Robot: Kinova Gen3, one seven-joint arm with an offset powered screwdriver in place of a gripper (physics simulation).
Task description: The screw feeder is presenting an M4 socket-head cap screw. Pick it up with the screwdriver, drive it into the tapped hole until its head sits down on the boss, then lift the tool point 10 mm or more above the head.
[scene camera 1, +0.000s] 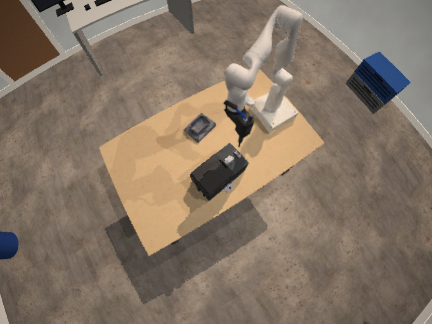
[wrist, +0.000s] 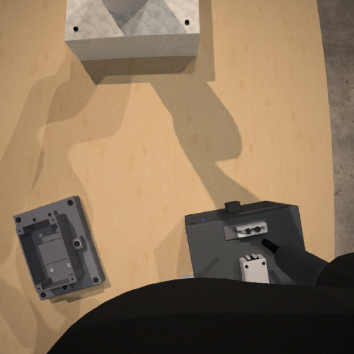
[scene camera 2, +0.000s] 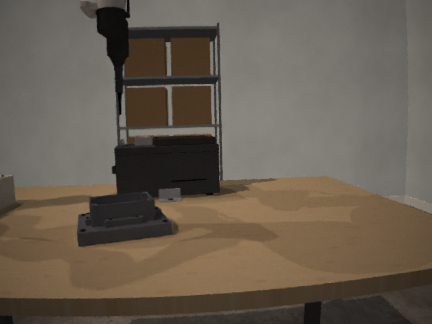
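Note:
My screwdriver (scene camera 1: 239, 145) (scene camera 2: 120, 114) (wrist: 265, 242) points down with its dark tip in the air above the feeder's end, apart from it. Whether a screw sits on the tip is too small and dark to tell. The black screw feeder (scene camera 1: 212, 176) (scene camera 2: 167, 170) (wrist: 212, 252) stands on the table. Its pale pick-up block (wrist: 252, 230) shows two dark round spots, beside the tip in the wrist view; I cannot tell whether either is a screw. The grey housing (scene camera 1: 191, 132) (scene camera 2: 125, 236) (wrist: 90, 250) lies flat, with a small round boss (wrist: 77, 243) on its side.
A white block (scene camera 1: 228, 160) (wrist: 255, 270) sits on the feeder's top. A small pale bracket (scene camera 1: 229, 188) (scene camera 2: 170, 194) lies beside the feeder. The arm's white base (scene camera 1: 274, 114) (wrist: 137, 47) stands at the table's end. A shelf rack (scene camera 2: 218, 100) stands behind the table (scene camera 1: 150, 220).

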